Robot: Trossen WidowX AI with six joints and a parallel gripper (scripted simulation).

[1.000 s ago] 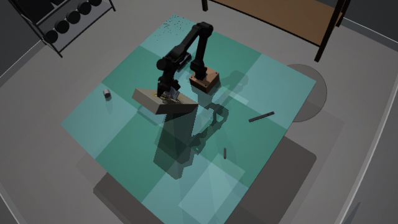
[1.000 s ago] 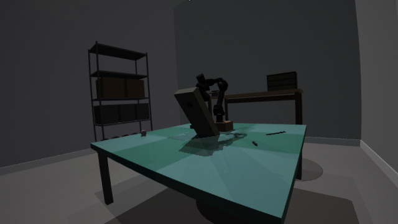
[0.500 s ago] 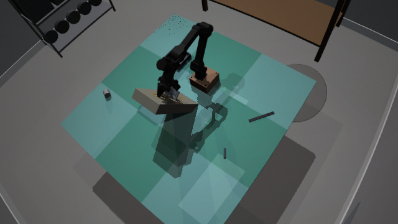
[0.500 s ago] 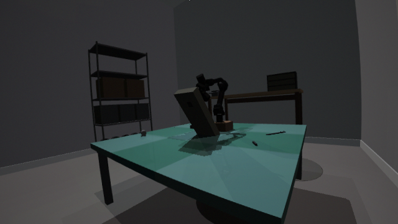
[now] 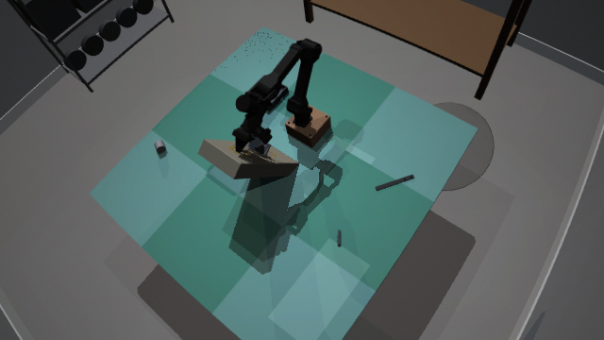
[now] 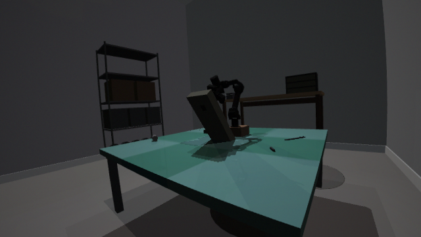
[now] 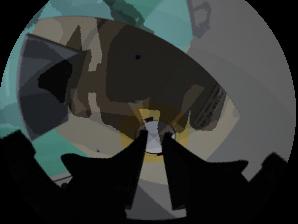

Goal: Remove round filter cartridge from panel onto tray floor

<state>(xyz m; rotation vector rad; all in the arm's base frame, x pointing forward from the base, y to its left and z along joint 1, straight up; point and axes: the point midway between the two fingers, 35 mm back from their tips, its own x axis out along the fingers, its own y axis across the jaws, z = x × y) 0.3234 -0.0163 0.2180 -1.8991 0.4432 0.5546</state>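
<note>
My gripper tip is 10 mm short of the grey round filter cartridge and 10 mm above it. From my gripper tip the other things lie so: short rod: 420 mm to the left, 270 mm below; then dark square tray: 430 mm behind, 260 mm to the right, 260 mm below.
</note>
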